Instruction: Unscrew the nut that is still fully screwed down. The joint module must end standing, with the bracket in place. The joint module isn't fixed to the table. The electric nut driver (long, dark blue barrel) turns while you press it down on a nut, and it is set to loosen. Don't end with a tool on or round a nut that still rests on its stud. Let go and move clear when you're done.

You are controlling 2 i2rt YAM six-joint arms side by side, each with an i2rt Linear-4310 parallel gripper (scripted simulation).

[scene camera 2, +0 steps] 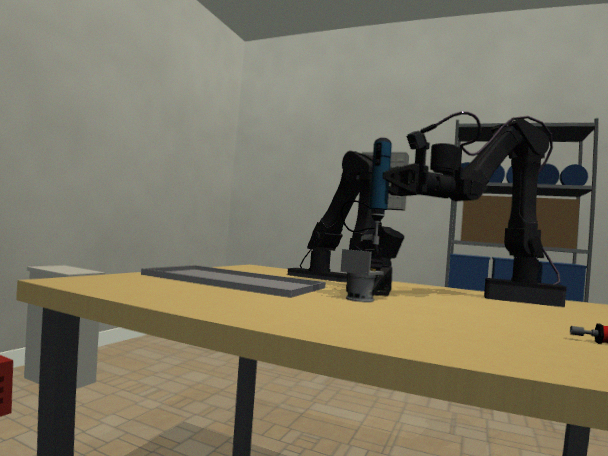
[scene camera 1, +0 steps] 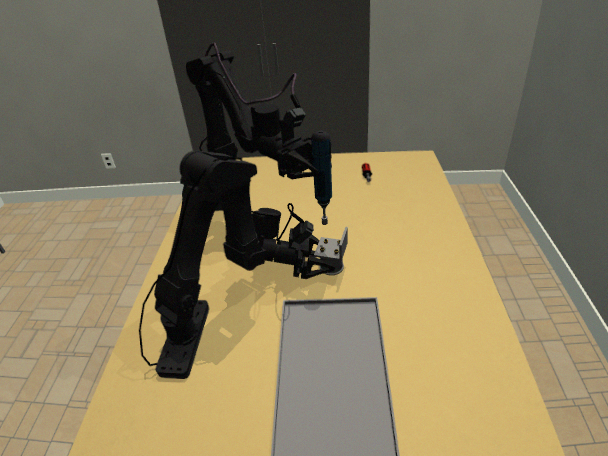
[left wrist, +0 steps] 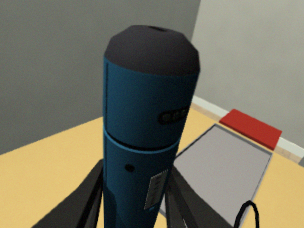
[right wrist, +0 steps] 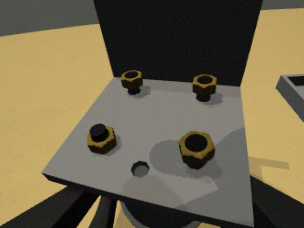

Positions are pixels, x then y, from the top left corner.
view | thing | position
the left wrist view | my left gripper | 136, 167
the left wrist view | electric nut driver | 150, 73
